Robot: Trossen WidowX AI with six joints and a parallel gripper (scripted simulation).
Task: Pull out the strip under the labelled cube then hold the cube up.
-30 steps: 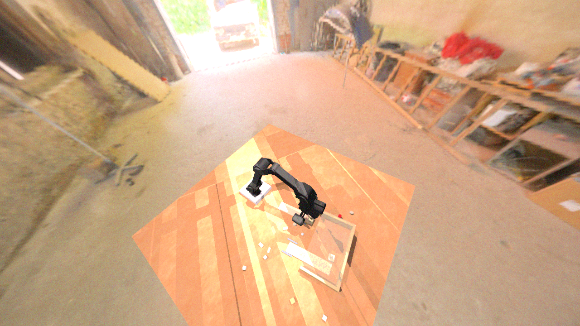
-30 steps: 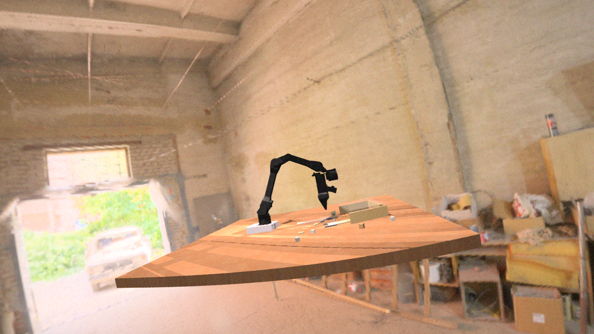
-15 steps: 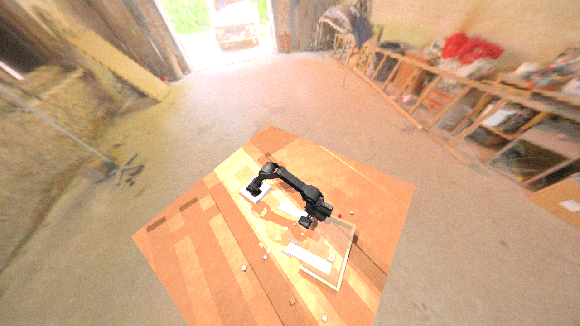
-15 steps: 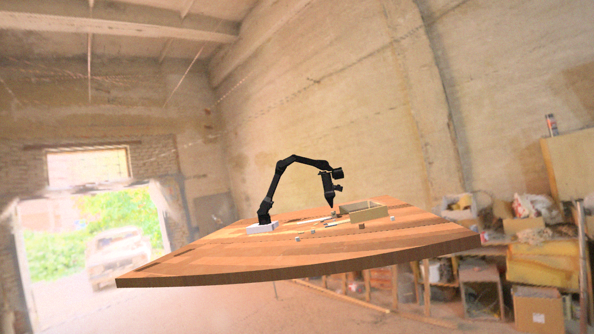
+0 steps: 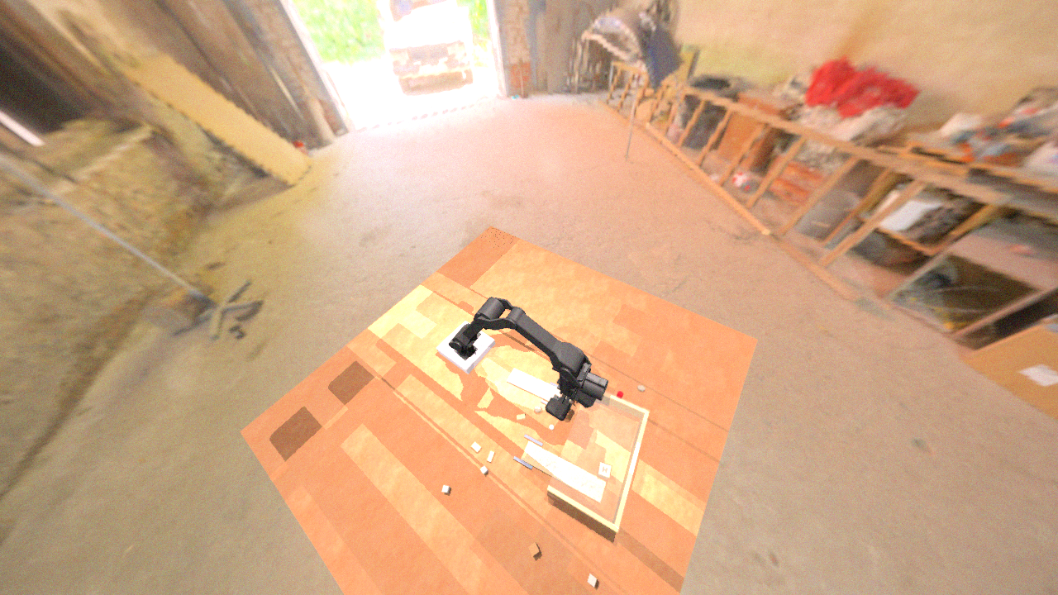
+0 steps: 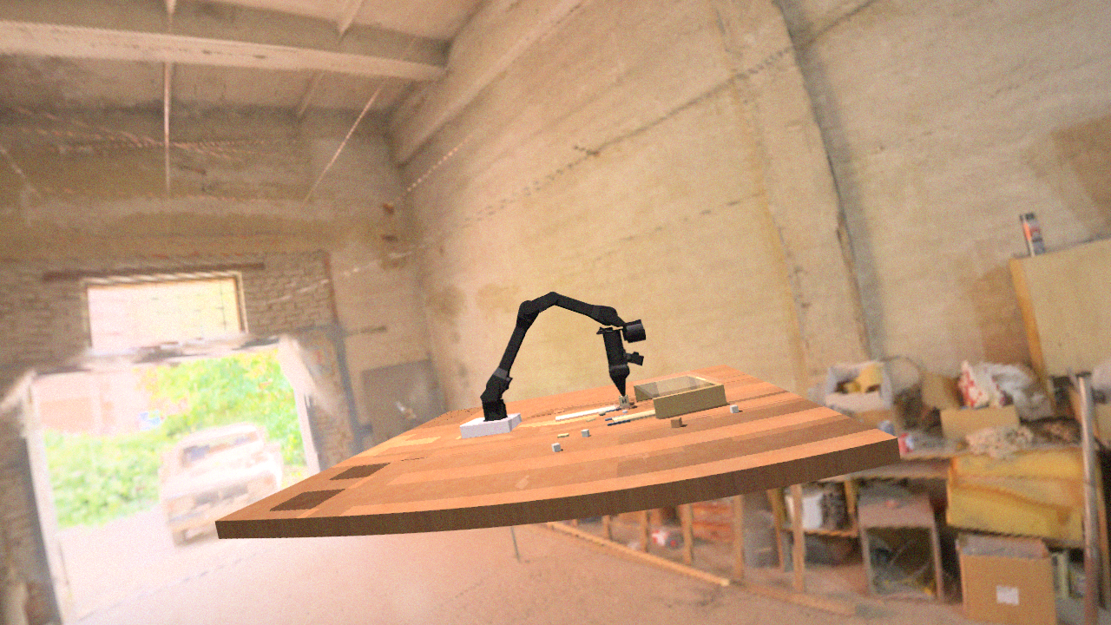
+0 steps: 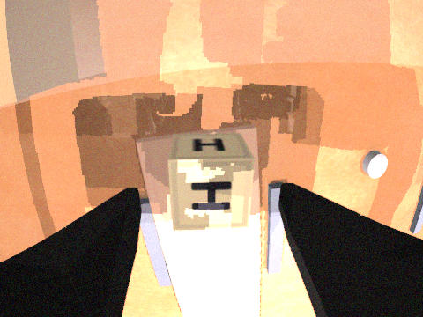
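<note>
Now: gripper tip 100 mm past the strip, 40 mm above it and 20 mm to the left of it. Round my gripper tip: red bit: 130 mm to the left, 120 mm ahead, 30 mm below.
</note>
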